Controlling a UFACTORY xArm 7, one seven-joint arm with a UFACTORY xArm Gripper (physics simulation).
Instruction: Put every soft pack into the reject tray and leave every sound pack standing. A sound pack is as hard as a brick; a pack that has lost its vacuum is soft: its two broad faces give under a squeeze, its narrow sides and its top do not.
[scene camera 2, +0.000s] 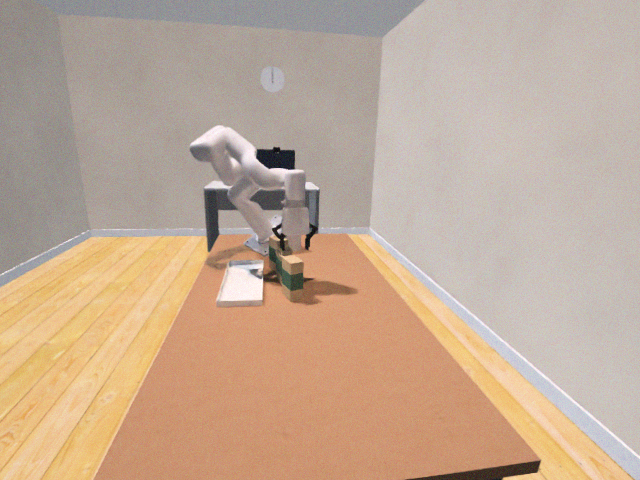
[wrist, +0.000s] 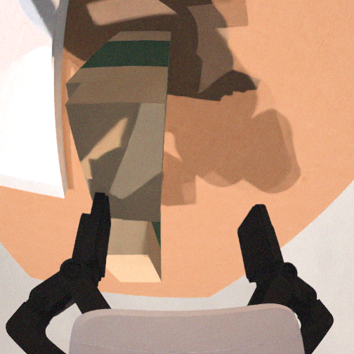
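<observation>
Gripper (scene camera 2: 295, 249) and (wrist: 180, 213). White reject tray (scene camera 2: 242, 285) and (wrist: 39, 155).
</observation>
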